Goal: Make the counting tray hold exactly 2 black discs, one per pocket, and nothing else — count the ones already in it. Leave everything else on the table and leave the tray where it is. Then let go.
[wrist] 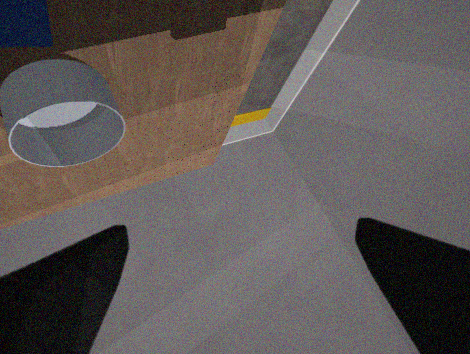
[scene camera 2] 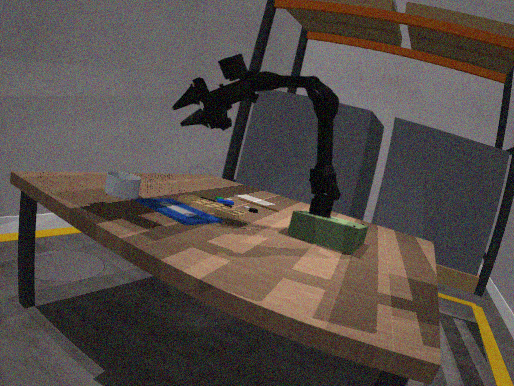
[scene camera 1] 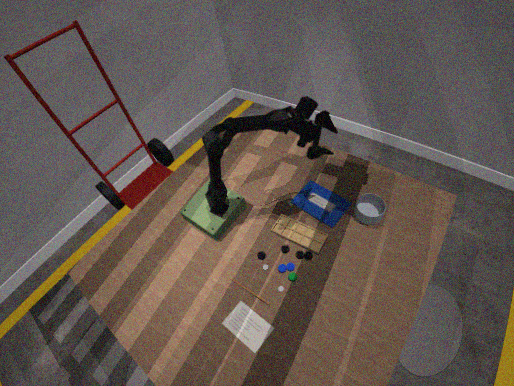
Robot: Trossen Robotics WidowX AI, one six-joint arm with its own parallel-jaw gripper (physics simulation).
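Note:
The wooden counting tray lies flat on the table. No disc can be made out in its pockets, but the picture is dim and grainy. Several black discs lie on the table just beside the tray: one apart to the left, one close to the tray's edge, and a pair side by side. My gripper is wide open and empty, high above the table on the far side of the blue item. The tray and discs do not show in the wrist view.
A blue flat item with a white centre lies beside the tray. A grey round container stands near it. Blue discs, a green disc, white discs, a thin stick and paper lie beyond.

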